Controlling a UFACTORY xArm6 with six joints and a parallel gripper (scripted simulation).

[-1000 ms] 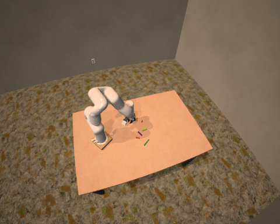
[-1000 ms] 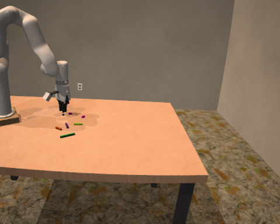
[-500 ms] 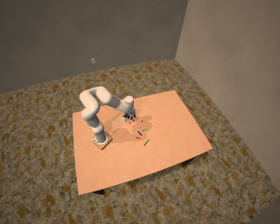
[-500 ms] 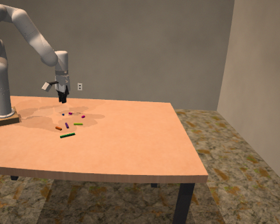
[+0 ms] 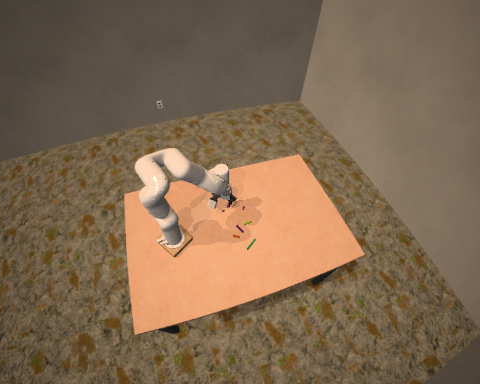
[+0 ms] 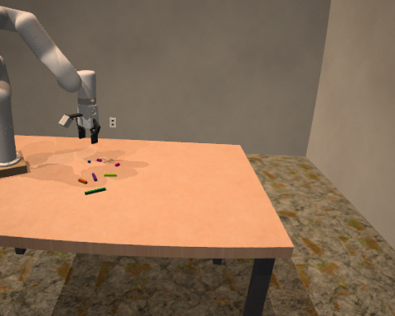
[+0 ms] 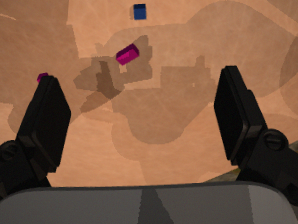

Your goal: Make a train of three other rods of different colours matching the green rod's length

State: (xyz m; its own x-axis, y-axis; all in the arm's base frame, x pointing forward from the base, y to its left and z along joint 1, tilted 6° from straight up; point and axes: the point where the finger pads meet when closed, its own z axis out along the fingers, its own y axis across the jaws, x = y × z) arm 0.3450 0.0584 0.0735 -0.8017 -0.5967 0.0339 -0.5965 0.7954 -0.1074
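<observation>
My hand is 110 mm above the blue rod. Also, from my hand: orange rod: 200 mm to the right, 110 mm below, 20 mm behind; then lime rod: 150 mm to the right, 110 mm below, 90 mm ahead; then purple rod: 160 mm to the right, 110 mm below, 30 mm ahead.
</observation>
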